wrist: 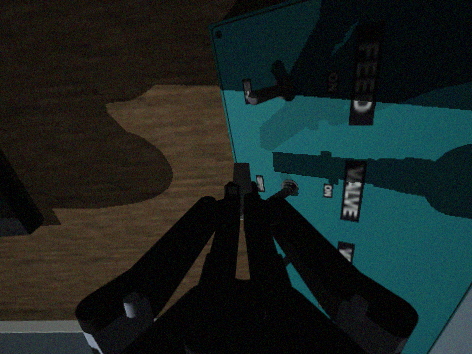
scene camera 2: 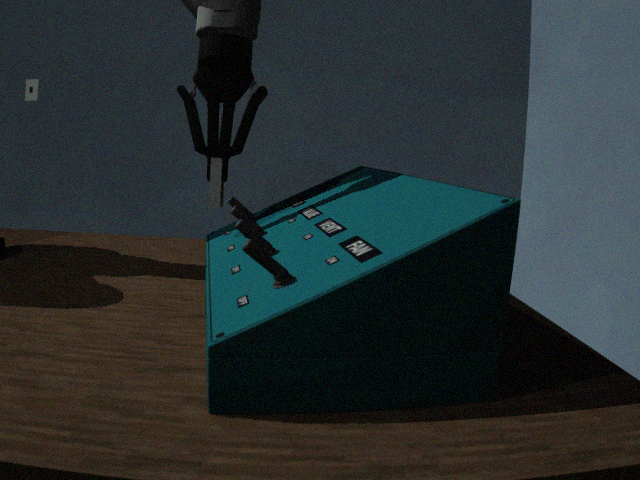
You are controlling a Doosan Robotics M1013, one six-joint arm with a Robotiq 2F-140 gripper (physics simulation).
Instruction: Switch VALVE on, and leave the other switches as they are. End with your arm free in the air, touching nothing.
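Frame: origin at the arm's base, x left, y ahead, z down, level; centimetres.
Where they show: gripper, between the fingertips: (wrist: 241, 174) (scene camera 2: 215, 206).
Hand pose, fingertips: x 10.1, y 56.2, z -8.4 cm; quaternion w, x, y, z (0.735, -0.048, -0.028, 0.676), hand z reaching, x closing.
Note:
Each offset is from my fingertips to the top centre of the thing. "pt": to the spot under its first point. Level surfaces: height alone.
The VALVE label @[dz -0.8, dx -1.2, dy +12.8 cm] (scene camera 2: 310, 212) (wrist: 353, 192) is on the sloped teal panel (scene camera 2: 434, 206) (wrist: 400, 250). In the wrist view the VALVE lever @[pt dz +1.5, dx -2.5, dy +5.8 cm] (wrist: 286, 190) leans from its round base toward the OFF mark @[pt dz +4.7, dx -3.6, dy +3.1 cm] (wrist: 260, 183), away from the ON mark @[pt dz +0.9, dx -1.7, dy +10.5 cm] (wrist: 327, 190); its outer end is partly hidden by a finger. In the scene view the dark levers overlap, all leaning to the low left side. My gripper (scene camera 2: 216, 193) (wrist: 241, 174) is shut and empty, pointing down. Its tips are beside the upper lever ends, with a small gap in the scene view, near the panel's low edge.
The FEED lever @[pt dz +0.3, dx +8.4, dy +1.8 cm] (wrist: 270, 93) leans toward its OFF mark. The VENT label @[dz -0.8, dx -12.8, dy +15.8 cm] (scene camera 2: 330, 226) and FAN label @[dz -0.8, dx -24.4, dy +18.9 cm] (scene camera 2: 360, 248) are nearer the scene camera, with the FAN lever @[pt dz +1.3, dx -27.0, dy +11.3 cm] (scene camera 2: 268, 264). The box stands on a wooden table @[dz +12.3 cm] (scene camera 2: 103, 361) (wrist: 195, 125); a pale wall (scene camera 2: 578, 180) rises at right.

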